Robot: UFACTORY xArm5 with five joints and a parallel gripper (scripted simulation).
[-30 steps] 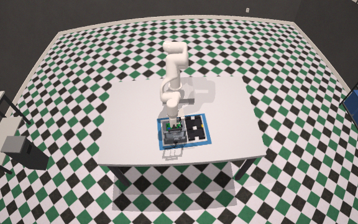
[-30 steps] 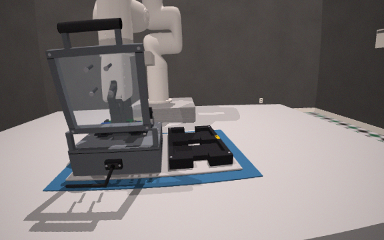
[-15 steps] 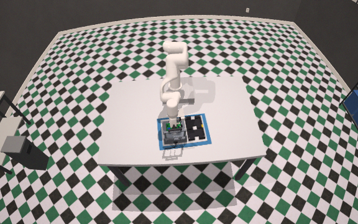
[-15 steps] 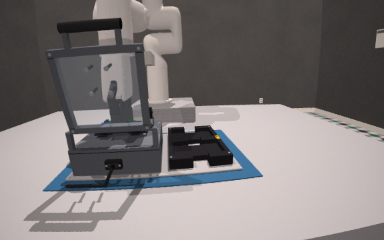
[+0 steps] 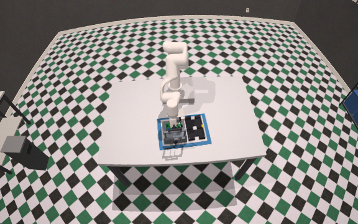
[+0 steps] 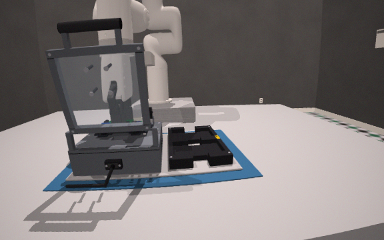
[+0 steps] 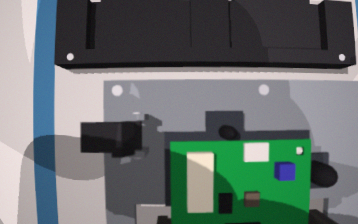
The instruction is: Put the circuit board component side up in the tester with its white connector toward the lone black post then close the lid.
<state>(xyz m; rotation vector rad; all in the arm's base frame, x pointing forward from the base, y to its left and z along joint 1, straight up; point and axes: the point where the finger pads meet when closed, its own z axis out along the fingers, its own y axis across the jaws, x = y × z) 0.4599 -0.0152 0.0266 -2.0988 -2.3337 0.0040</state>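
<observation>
The green circuit board is right at my hand. Also, from my hand: black block: 7 cm behind, 5 cm to the left; clear lid: 12 cm ahead, 1 cm to the left, 10 cm above; grey tester: 3 cm ahead, 4 cm to the left, 3 cm above.
</observation>
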